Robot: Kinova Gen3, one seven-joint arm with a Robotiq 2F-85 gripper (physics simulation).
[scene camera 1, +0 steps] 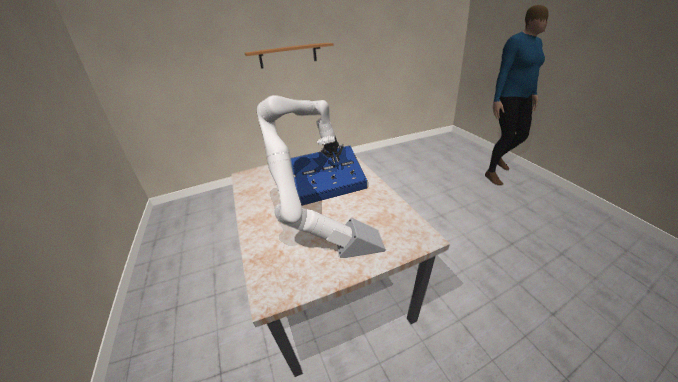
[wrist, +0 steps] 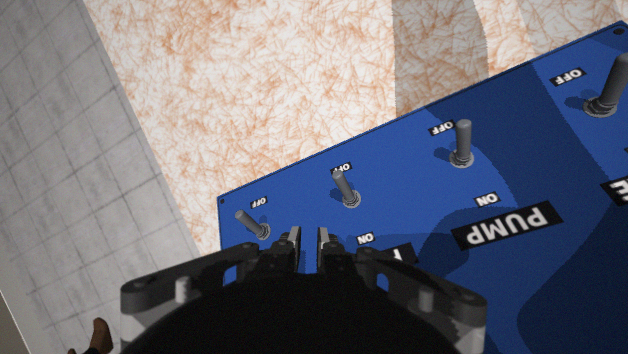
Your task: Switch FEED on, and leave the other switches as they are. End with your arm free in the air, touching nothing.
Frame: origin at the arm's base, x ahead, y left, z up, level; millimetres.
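Seen in the pictures: gripper, fingertip midpoint: [scene camera 1: 336,161] [wrist: 309,239]; arm's base at its link origin: [scene camera 1: 345,236].
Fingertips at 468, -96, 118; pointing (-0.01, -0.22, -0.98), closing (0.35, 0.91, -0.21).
Offsets run from my fingertips to a thing's top centre, as dx, dy, dz. "*": to the spot under its first point. Level surfaces: height alone.
The FEED switch {-22, +30, -56} [scene camera 1: 333,177] [wrist: 345,187] is a grey toggle lever on the blue panel [scene camera 1: 330,187] [wrist: 400,150], leaning to its OFF label. In the wrist view its name label {+60, +36, -57} [wrist: 402,254] is mostly hidden by the gripper. The PUMP switch {-31, +149, -56} [scene camera 1: 313,181] [wrist: 464,140] and the end switch {-12, -90, -56} [scene camera 1: 353,172] [wrist: 251,223] also lean to their OFF sides. Another lever {* -41, +264, -69} [wrist: 614,82] stands at the wrist view's right edge, by an OFF label. My gripper [scene camera 1: 336,161] [wrist: 309,239] points down over the panel, nearly shut, with a narrow gap and nothing between the fingertips. Its exact height is unclear.
The panel lies at the far end of the marbled table {dz -186} [scene camera 1: 280,260] [wrist: 250,75]. My arm [scene camera 1: 282,175] bends over the panel's left side in the scene view. A wall shelf [scene camera 1: 290,49] hangs behind, and a person [scene camera 1: 522,67] stands on the floor at the right.
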